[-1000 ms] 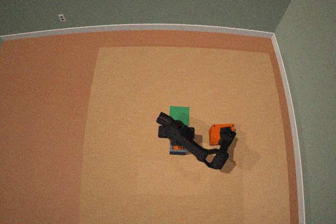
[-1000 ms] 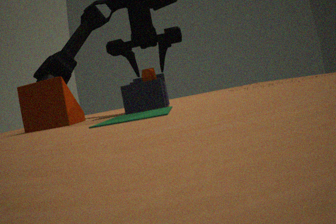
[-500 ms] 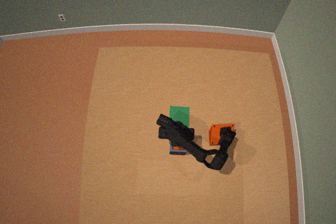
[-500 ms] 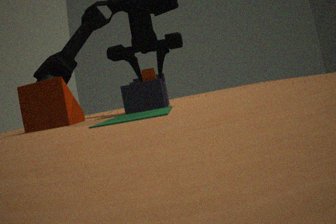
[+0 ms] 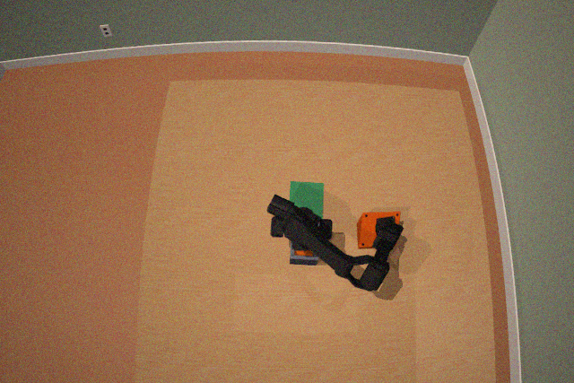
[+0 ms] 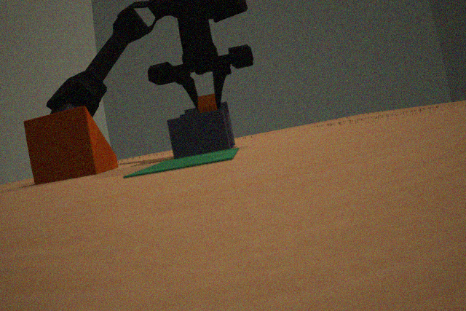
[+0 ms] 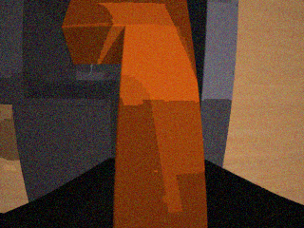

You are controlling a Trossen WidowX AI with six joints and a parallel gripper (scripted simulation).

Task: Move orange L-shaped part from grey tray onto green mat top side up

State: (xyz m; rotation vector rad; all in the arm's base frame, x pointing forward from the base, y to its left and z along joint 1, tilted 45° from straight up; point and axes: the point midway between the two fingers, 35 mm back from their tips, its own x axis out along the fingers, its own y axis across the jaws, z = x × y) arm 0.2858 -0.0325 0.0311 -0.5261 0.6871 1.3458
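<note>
Right now the green mat is 40 mm behind my gripper tip, 140 mm to the right of it and 80 mm below it. The rest, counted from my gripper tip: orange L-shaped part 10 mm behind, 40 mm to the left, 30 mm below.
</note>
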